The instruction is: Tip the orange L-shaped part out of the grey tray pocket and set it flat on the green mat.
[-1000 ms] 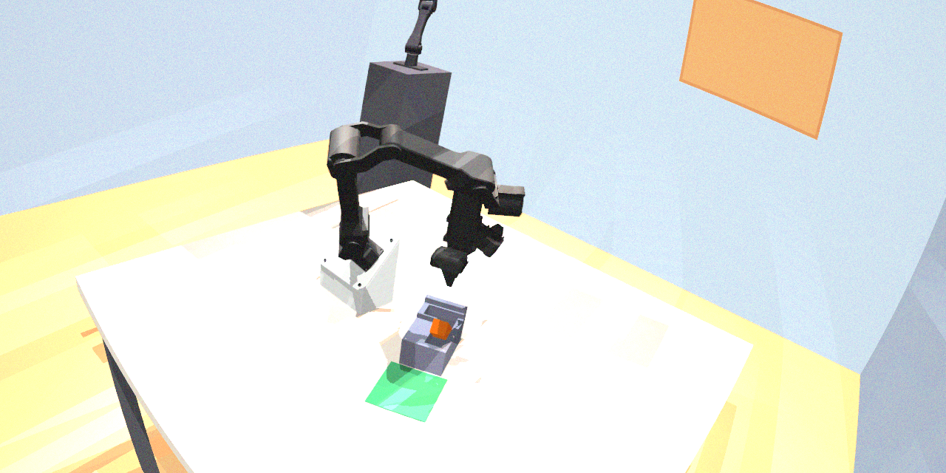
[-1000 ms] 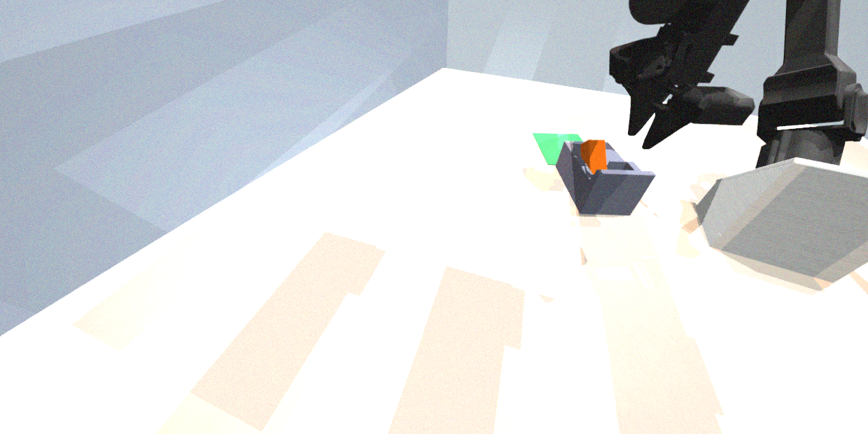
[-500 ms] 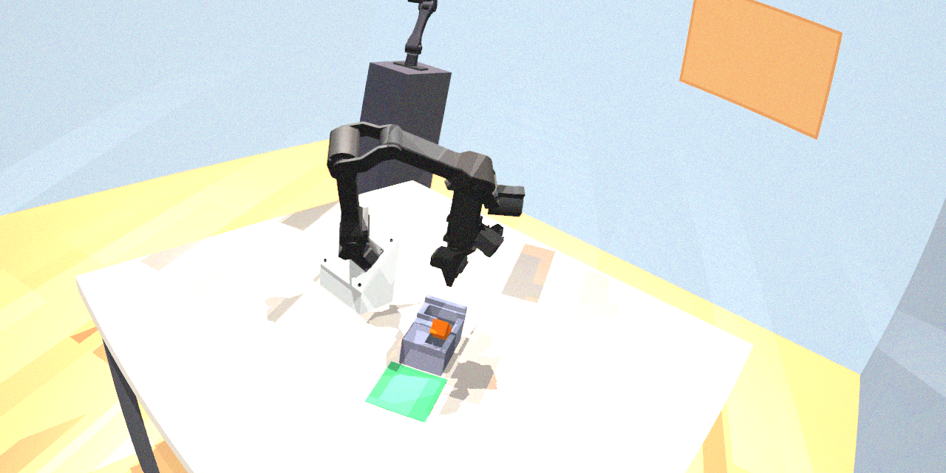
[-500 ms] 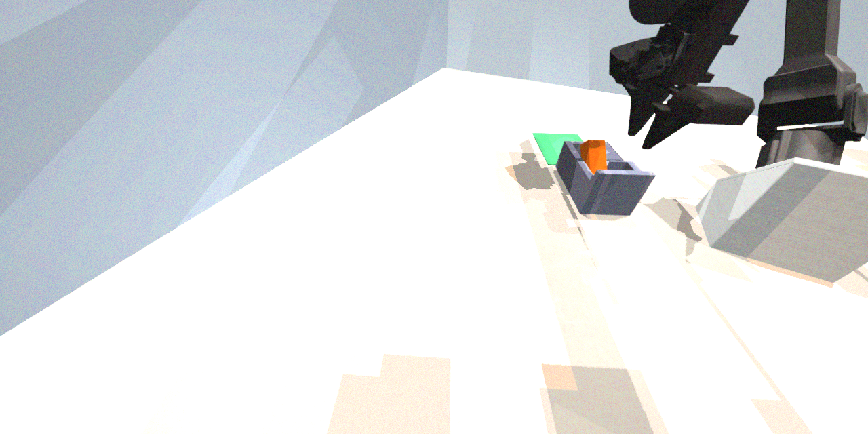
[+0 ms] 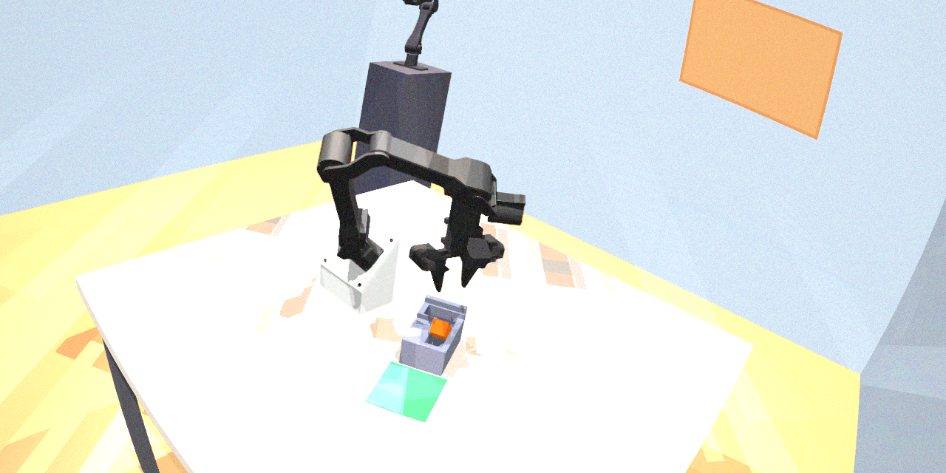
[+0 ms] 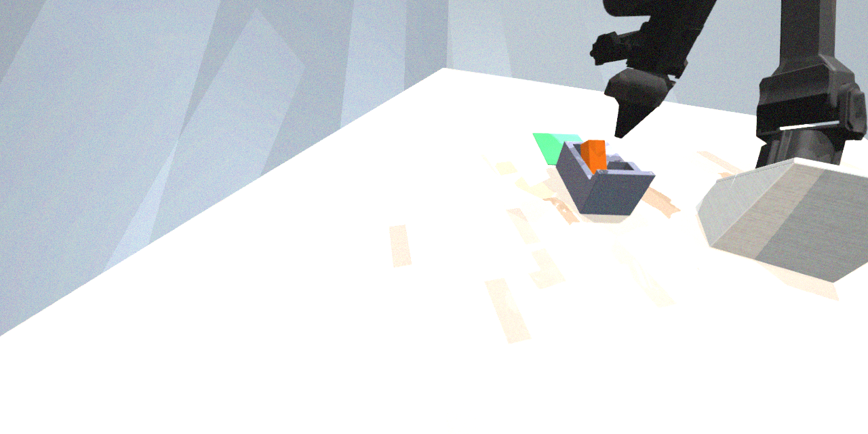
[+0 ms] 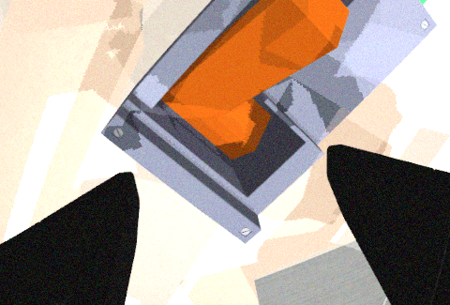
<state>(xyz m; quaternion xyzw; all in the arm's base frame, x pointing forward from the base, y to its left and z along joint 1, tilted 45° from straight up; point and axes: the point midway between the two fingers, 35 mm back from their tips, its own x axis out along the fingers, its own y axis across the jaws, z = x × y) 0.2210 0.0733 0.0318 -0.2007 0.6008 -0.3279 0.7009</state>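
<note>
Now: the orange L-shaped part 10 mm behind my gripper tip, 10 mm to the right of it and 100 mm below it. Also, from my gripper tip: green mat: 80 mm ahead, 170 mm to the right, 160 mm below.
</note>
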